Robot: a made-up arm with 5 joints.
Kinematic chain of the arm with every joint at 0, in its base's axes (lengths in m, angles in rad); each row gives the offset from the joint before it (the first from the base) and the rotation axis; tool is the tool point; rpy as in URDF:
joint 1: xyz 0.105 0 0.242 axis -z
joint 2: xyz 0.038 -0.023 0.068 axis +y
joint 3: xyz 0.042 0 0.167 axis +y
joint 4: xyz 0.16 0 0.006 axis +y
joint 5: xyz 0.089 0.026 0 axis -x
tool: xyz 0 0 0 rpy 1.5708 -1.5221 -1.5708
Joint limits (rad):
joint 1: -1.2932..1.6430
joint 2: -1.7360..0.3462
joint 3: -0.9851..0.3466
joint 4: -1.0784..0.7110
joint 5: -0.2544..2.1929
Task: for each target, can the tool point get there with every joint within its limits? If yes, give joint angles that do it. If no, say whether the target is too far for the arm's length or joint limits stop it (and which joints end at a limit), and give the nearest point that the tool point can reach.
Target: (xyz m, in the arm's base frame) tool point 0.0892 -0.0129 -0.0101
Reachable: no: joint limits stop it (at a limit: joint 1, joint 2, joint 3, joint 4) | nearest point 0.0881 -0.2754 0.2675 | short by 0.382 m
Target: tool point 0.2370 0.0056 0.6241
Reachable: yes | joints -0.0198 -0.7814 -0.0339 0.2796 0.5587
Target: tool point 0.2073 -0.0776 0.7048
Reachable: yes | joints 0.6721 -0.3562 -0.7571 0.0587 0.4330
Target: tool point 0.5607 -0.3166 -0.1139
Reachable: no: too far | nearest point 0.3582 -0.1759 0.2798 | short by 0.465 m
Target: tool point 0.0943 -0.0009 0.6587
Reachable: yes | joints -0.3706 -1.0132 0.0290 -0.7263 1.4842
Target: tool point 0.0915 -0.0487 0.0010
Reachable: no: joint limits stop it (at a limit: joint 1, joint 2, joint 3, joint 4) | nearest point 0.0881 -0.2754 0.2675 | short by 0.350 m
